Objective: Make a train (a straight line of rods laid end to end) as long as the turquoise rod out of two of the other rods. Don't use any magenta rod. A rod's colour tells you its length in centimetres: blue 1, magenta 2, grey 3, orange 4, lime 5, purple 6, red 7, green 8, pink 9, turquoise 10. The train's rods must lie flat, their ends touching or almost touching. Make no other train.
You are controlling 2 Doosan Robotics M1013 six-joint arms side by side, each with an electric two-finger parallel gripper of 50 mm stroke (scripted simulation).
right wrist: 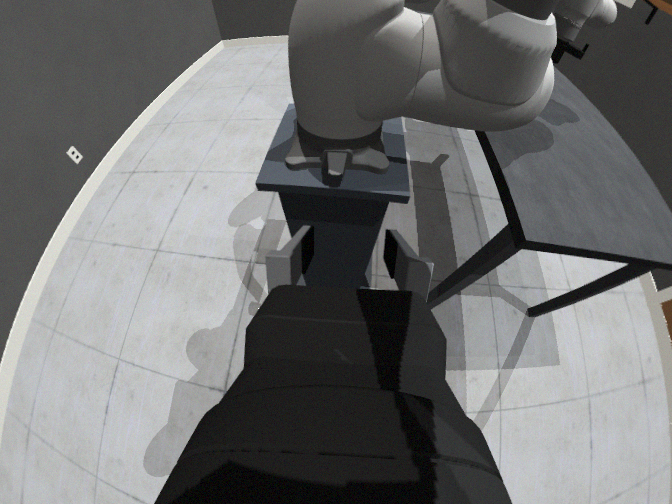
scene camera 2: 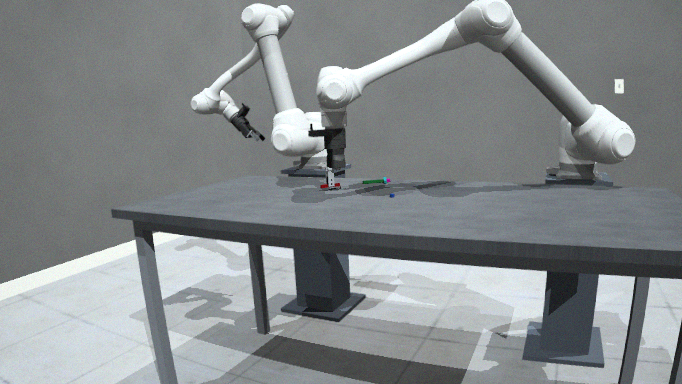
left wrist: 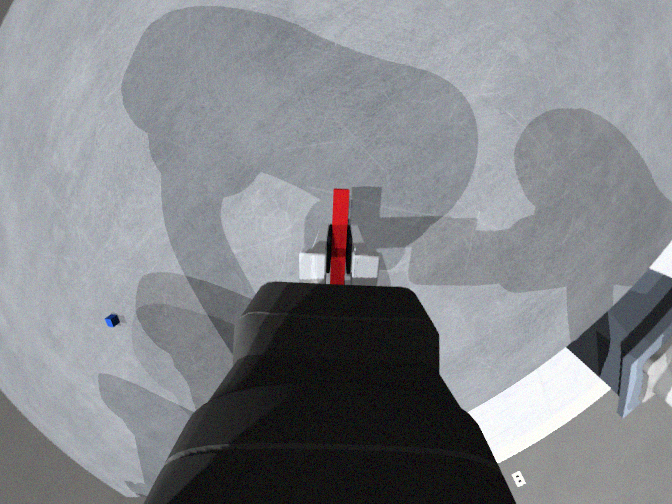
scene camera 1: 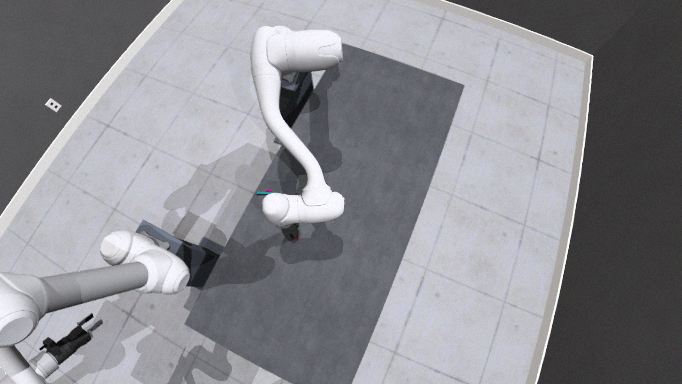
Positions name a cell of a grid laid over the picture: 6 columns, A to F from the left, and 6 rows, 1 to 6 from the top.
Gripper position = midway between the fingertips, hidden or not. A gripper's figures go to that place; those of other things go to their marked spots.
Labels:
My left gripper (left wrist: D3): 16 cm from the lens. A red rod (left wrist: D3): 15 cm from the lens.

